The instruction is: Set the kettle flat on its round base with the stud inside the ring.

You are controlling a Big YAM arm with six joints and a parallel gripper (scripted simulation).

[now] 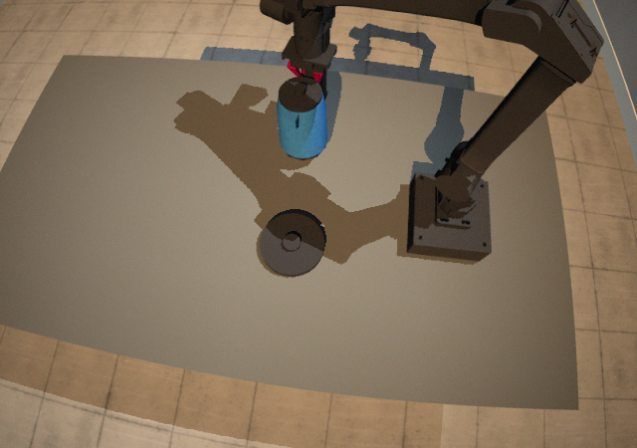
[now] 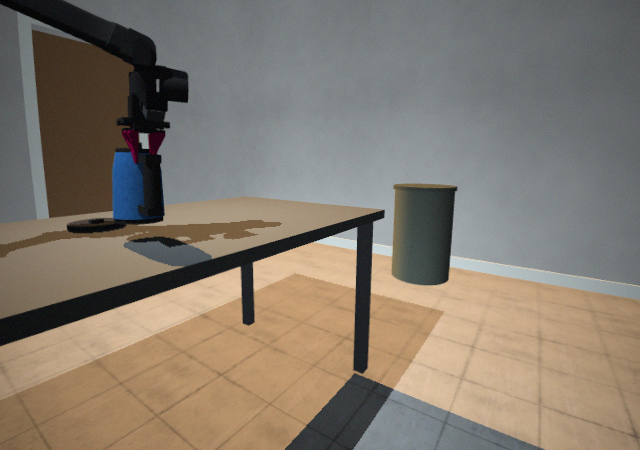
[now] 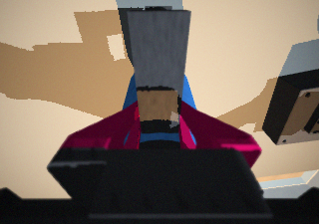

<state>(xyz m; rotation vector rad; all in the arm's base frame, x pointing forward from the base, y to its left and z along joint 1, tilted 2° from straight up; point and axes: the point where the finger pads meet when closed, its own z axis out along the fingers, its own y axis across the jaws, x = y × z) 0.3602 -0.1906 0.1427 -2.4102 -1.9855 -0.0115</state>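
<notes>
My gripper is now 30 mm to the right of the blue kettle and 60 mm above it. Round my hand: kettle base (320 mm to the left, 190 mm below).
</notes>
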